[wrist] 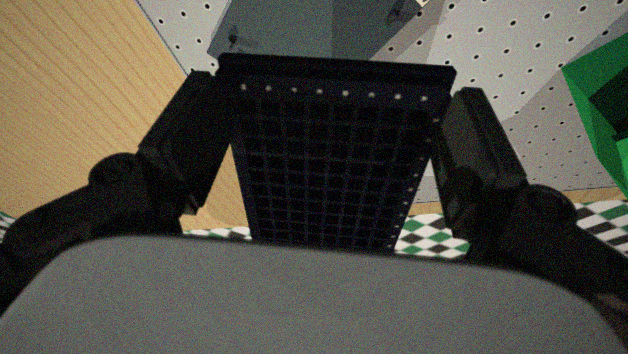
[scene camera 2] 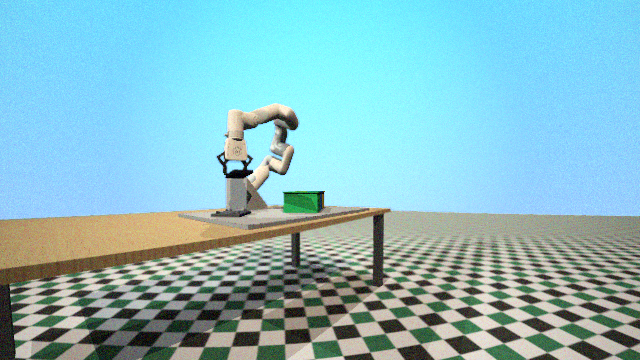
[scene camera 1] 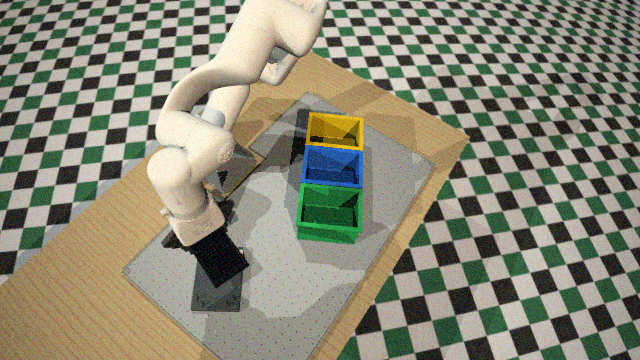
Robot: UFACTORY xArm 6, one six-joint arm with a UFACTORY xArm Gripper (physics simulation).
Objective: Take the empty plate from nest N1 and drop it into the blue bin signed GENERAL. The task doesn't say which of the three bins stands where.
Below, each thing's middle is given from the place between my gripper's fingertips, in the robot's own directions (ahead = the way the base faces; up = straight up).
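Black plate (scene camera 1: 221,260): 1 cm to the right of my hand and 5 cm ahead of it.
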